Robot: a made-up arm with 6 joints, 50 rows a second.
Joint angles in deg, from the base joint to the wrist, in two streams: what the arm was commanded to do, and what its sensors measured. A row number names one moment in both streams.
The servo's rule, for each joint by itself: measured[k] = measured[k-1] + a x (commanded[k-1-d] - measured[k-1]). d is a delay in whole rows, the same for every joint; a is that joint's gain. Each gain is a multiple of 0.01, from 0.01 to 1. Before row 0 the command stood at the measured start. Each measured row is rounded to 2 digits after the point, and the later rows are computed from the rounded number. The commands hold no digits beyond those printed.
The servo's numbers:
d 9
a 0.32 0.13 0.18 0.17 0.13 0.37
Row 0, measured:
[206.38 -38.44 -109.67 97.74 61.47 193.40]
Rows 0 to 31, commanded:
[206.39 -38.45 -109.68 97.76 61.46 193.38]
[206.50 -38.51 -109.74 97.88 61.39 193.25]
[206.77 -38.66 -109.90 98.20 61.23 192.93]
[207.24 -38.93 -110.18 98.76 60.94 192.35]
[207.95 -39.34 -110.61 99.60 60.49 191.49]
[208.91 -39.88 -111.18 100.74 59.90 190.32]
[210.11 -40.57 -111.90 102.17 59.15 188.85]
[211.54 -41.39 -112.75 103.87 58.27 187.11]
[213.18 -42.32 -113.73 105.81 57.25 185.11]
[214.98 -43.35 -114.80 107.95 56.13 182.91]
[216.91 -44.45 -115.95 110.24 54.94 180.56]
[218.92 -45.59 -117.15 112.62 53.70 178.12]
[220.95 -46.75 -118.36 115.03 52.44 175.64]
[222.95 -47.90 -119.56 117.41 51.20 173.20]
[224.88 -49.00 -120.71 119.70 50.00 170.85]
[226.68 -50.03 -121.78 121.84 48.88 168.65]
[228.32 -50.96 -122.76 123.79 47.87 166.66]
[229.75 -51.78 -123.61 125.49 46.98 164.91]
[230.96 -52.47 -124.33 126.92 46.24 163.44]
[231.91 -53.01 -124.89 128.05 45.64 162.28]
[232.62 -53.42 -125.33 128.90 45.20 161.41]
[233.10 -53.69 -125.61 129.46 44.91 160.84]
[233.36 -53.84 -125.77 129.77 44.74 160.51]
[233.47 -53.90 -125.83 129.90 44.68 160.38]
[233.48 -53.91 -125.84 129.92 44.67 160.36]
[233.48 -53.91 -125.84 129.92 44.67 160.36]
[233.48 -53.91 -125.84 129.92 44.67 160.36]
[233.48 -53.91 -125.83 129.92 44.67 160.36]
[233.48 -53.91 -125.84 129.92 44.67 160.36]
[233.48 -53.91 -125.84 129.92 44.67 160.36]
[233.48 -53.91 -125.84 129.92 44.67 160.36]
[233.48 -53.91 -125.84 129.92 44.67 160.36]
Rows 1 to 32, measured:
[206.38 -38.44 -109.67 97.74 61.47 193.40]
[206.38 -38.44 -109.67 97.74 61.47 193.40]
[206.38 -38.44 -109.67 97.74 61.47 193.40]
[206.38 -38.44 -109.67 97.74 61.47 193.40]
[206.38 -38.44 -109.67 97.74 61.47 193.40]
[206.38 -38.44 -109.67 97.74 61.47 193.40]
[206.38 -38.44 -109.67 97.74 61.47 193.40]
[206.38 -38.44 -109.67 97.74 61.47 193.40]
[206.38 -38.44 -109.67 97.74 61.47 193.40]
[206.38 -38.44 -109.67 97.74 61.47 193.39]
[206.42 -38.45 -109.68 97.76 61.46 193.34]
[206.53 -38.48 -109.72 97.83 61.43 193.19]
[206.76 -38.54 -109.80 97.99 61.37 192.88]
[207.14 -38.64 -109.95 98.26 61.26 192.37]
[207.71 -38.80 -110.17 98.68 61.08 191.61]
[208.48 -39.03 -110.48 99.27 60.83 190.59]
[209.46 -39.34 -110.89 100.05 60.50 189.30]
[210.65 -39.73 -111.40 101.03 60.08 187.75]
[212.04 -40.20 -112.01 102.21 59.57 185.96]
[213.60 -40.75 -112.72 103.58 58.97 183.96]
[215.30 -41.38 -113.52 105.12 58.28 181.80]
[217.11 -42.08 -114.39 106.80 57.52 179.52]
[218.98 -42.84 -115.32 108.60 56.70 177.18]
[220.87 -43.64 -116.29 110.49 55.83 174.84]
[222.73 -44.47 -117.28 112.42 54.93 172.55]
[224.52 -45.31 -118.27 114.35 54.01 170.37]
[226.19 -46.15 -119.23 116.24 53.10 168.35]
[227.72 -46.97 -120.15 118.06 52.21 166.53]
[229.06 -47.76 -121.00 119.76 51.36 164.96]
[230.20 -48.50 -121.78 121.31 50.56 163.65]
[231.13 -49.17 -122.47 122.70 49.83 162.61]
[231.84 -49.78 -123.06 123.90 49.17 161.83]

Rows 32 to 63, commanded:
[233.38 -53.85 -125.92 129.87 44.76 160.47]
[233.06 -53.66 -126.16 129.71 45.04 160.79]
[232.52 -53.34 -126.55 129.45 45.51 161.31]
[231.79 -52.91 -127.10 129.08 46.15 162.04]
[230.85 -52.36 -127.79 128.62 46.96 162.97]
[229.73 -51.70 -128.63 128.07 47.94 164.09]
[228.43 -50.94 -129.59 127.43 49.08 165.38]
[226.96 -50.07 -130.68 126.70 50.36 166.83]
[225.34 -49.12 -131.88 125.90 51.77 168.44]
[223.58 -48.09 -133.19 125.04 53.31 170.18]
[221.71 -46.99 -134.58 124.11 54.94 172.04]
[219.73 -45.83 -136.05 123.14 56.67 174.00]
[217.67 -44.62 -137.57 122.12 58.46 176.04]
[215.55 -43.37 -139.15 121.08 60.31 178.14]
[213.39 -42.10 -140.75 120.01 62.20 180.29]
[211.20 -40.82 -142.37 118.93 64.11 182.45]
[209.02 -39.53 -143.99 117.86 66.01 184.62]
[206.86 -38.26 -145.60 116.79 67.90 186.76]
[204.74 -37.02 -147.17 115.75 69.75 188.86]
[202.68 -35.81 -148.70 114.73 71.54 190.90]
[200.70 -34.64 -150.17 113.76 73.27 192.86]
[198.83 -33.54 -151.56 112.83 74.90 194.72]
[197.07 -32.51 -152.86 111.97 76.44 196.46]
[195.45 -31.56 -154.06 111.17 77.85 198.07]
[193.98 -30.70 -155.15 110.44 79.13 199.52]
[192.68 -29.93 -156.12 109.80 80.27 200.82]
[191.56 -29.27 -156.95 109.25 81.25 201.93]
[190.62 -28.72 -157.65 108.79 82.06 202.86]
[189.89 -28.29 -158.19 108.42 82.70 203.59]
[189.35 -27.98 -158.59 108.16 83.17 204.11]
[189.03 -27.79 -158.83 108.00 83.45 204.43]
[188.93 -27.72 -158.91 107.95 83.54 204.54]
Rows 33 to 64, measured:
[232.36 -50.32 -123.56 124.92 48.59 161.29]
[232.72 -50.79 -123.97 125.77 48.08 160.95]
[232.96 -51.20 -124.31 126.48 47.64 160.73]
[233.13 -51.55 -124.59 127.06 47.25 160.59]
[233.24 -51.86 -124.81 127.55 46.91 160.50]
[233.32 -52.13 -125.00 127.95 46.62 160.45]
[233.37 -52.36 -125.15 128.28 46.37 160.42]
[233.41 -52.56 -125.27 128.56 46.15 160.40]
[233.43 -52.74 -125.37 128.79 45.96 160.39]
[233.41 -52.88 -125.47 128.97 45.80 160.42]
[233.30 -52.98 -125.59 129.10 45.70 160.56]
[233.05 -53.03 -125.76 129.16 45.68 160.84]
[232.65 -53.01 -126.00 129.15 45.74 161.28]
[232.07 -52.93 -126.32 129.06 45.90 161.91]
[231.32 -52.77 -126.74 128.89 46.17 162.72]
[230.40 -52.53 -127.25 128.64 46.55 163.70]
[229.30 -52.21 -127.87 128.31 47.05 164.86]
[228.03 -51.81 -128.59 127.90 47.66 166.18]
[226.61 -51.33 -129.42 127.41 48.39 167.66]
[225.04 -50.77 -130.35 126.85 49.24 169.28]
[223.34 -50.13 -131.38 126.22 50.21 171.03]
[221.53 -49.41 -132.49 125.52 51.28 172.88]
[219.62 -48.62 -133.69 124.77 52.45 174.83]
[217.63 -47.77 -134.96 123.96 53.72 176.85]
[215.57 -46.87 -136.29 123.10 55.07 178.92]
[213.47 -45.92 -137.68 122.21 56.49 181.03]
[211.35 -44.92 -139.11 121.29 57.97 183.15]
[209.23 -43.89 -140.56 120.35 59.50 185.26]
[207.13 -42.84 -142.03 119.39 61.07 187.35]
[205.07 -41.77 -143.50 118.43 62.66 189.39]
[203.07 -40.70 -144.95 117.48 64.25 191.36]
[201.15 -39.64 -146.37 116.54 65.83 193.25]

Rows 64 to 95, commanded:
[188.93 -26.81 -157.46 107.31 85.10 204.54]
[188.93 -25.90 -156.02 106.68 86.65 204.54]
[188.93 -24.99 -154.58 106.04 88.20 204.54]
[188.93 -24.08 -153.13 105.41 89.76 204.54]
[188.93 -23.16 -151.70 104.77 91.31 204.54]
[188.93 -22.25 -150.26 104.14 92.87 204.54]
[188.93 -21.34 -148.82 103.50 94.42 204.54]
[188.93 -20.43 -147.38 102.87 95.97 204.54]
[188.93 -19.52 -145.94 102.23 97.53 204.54]
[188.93 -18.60 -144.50 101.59 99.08 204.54]
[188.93 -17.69 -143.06 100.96 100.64 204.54]
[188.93 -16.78 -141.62 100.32 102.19 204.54]
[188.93 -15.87 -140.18 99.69 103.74 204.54]
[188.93 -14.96 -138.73 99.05 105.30 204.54]
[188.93 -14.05 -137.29 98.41 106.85 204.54]
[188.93 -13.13 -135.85 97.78 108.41 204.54]
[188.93 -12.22 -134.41 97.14 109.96 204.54]
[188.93 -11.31 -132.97 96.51 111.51 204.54]
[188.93 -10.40 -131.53 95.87 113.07 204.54]
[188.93 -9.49 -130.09 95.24 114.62 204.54]
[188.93 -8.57 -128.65 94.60 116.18 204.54]
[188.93 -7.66 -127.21 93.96 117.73 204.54]
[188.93 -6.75 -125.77 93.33 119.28 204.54]
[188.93 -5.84 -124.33 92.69 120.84 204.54]
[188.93 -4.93 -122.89 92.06 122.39 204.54]
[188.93 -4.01 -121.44 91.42 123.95 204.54]
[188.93 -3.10 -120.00 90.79 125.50 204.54]
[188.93 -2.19 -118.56 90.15 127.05 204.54]
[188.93 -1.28 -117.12 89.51 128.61 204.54]
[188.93 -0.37 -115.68 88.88 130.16 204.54]
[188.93 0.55 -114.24 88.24 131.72 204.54]
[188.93 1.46 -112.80 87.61 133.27 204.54]
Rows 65 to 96, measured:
[199.33 -38.59 -147.75 115.63 67.39 195.03]
[197.62 -37.56 -149.08 114.75 68.92 196.69]
[196.04 -36.57 -150.35 113.91 70.40 198.22]
[194.61 -35.62 -151.54 113.12 71.81 199.59]
[193.33 -34.72 -152.64 112.38 73.14 200.80]
[192.23 -33.88 -153.64 111.71 74.38 201.83]
[191.31 -33.11 -154.53 111.11 75.52 202.67]
[190.58 -32.42 -155.30 110.58 76.55 203.32]
[190.05 -31.81 -155.95 110.13 77.46 203.77]
[189.69 -31.16 -156.22 109.65 78.45 204.05]
[189.45 -30.48 -156.18 109.15 79.52 204.23]
[189.28 -29.77 -155.89 108.62 80.65 204.34]
[189.17 -29.03 -155.39 108.07 81.83 204.41]
[189.09 -28.27 -154.73 107.51 83.06 204.46]
[189.04 -27.49 -153.93 106.94 84.34 204.49]
[189.00 -26.69 -153.01 106.36 85.65 204.51]
[188.98 -25.88 -152.00 105.77 86.99 204.52]
[188.96 -25.05 -150.91 105.17 88.36 204.53]
[188.95 -24.21 -149.76 104.56 89.75 204.53]
[188.94 -23.36 -148.55 103.95 91.17 204.53]
[188.94 -22.50 -147.30 103.33 92.60 204.53]
[188.94 -21.64 -146.02 102.71 94.05 204.53]
[188.94 -20.77 -144.71 102.09 95.51 204.53]
[188.94 -19.90 -143.37 101.46 96.98 204.53]
[188.94 -19.02 -142.02 100.83 98.47 204.53]
[188.94 -18.14 -140.65 100.20 99.96 204.53]
[188.94 -17.25 -139.27 99.57 101.46 204.53]
[188.94 -16.36 -137.88 98.94 102.97 204.53]
[188.94 -15.47 -136.48 98.31 104.48 204.53]
[188.94 -14.57 -135.07 97.68 106.00 204.53]
[188.94 -13.67 -133.66 97.05 107.52 204.53]
[188.94 -12.77 -132.24 96.42 109.05 204.53]

